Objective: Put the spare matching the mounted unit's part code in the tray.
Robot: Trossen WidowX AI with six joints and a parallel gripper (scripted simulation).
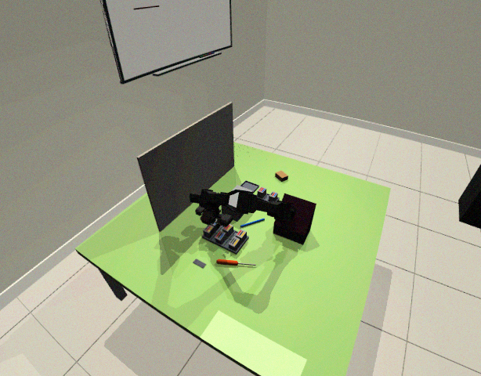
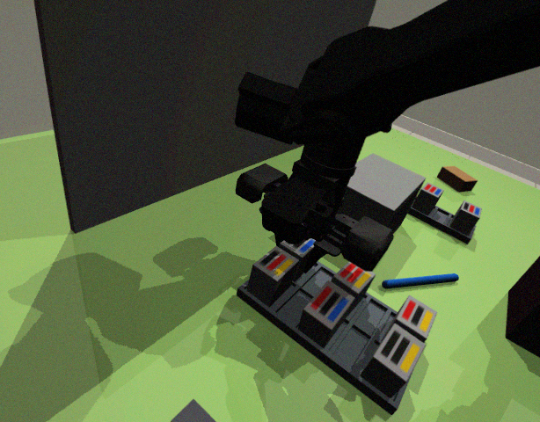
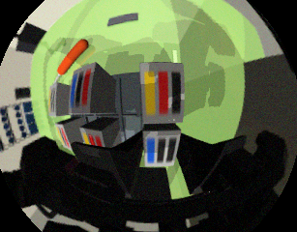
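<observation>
The dark tray lies 360 mm to the right of my gripper tip, 30 mm ahead of it and 10 mm below it. Round my gripper tip: brown block (580 mm to the right, 90 mm behind); blue pen (140 mm to the right, 140 mm behind, 10 mm below).
</observation>
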